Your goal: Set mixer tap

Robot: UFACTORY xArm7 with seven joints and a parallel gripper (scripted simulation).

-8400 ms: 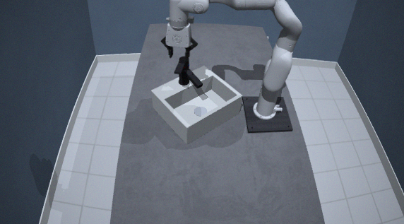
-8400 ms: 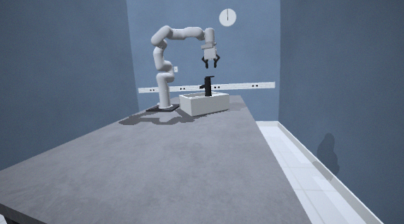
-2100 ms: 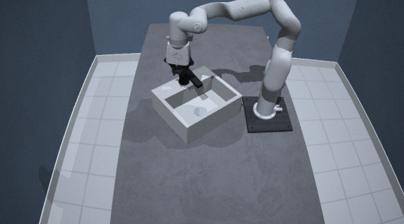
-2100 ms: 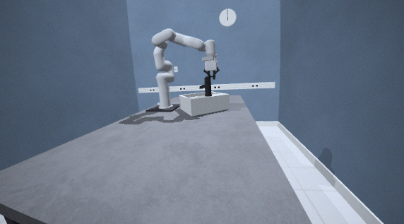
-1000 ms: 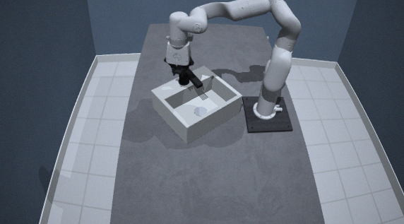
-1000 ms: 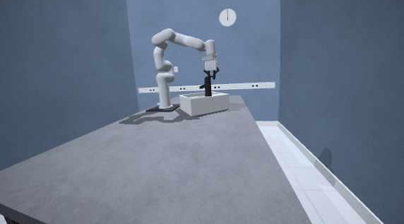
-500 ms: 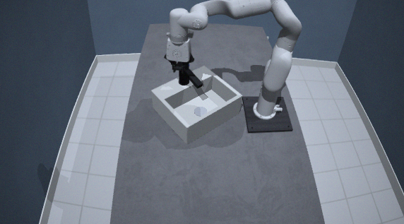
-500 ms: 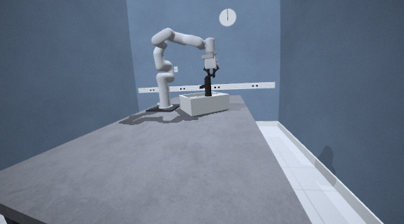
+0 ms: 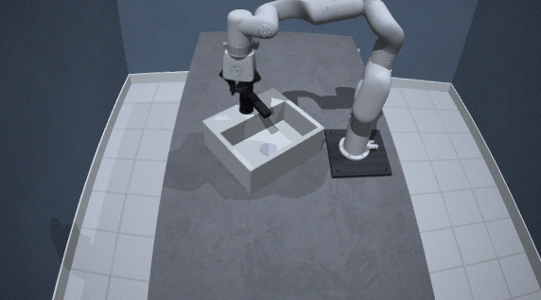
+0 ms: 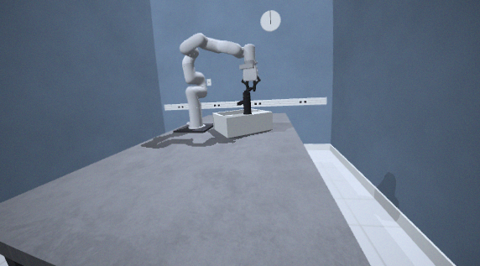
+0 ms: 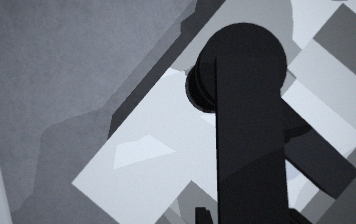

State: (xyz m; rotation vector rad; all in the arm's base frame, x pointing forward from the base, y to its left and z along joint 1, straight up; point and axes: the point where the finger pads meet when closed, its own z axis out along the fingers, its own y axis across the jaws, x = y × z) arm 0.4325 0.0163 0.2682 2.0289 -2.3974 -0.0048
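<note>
The lever lies 1 cm behind my hand and 3 cm to the right of it. Also, from my hand: black mixer tap (2 cm behind, 6 cm to the right, 5 cm below); white sink (9 cm behind, 24 cm below).
</note>
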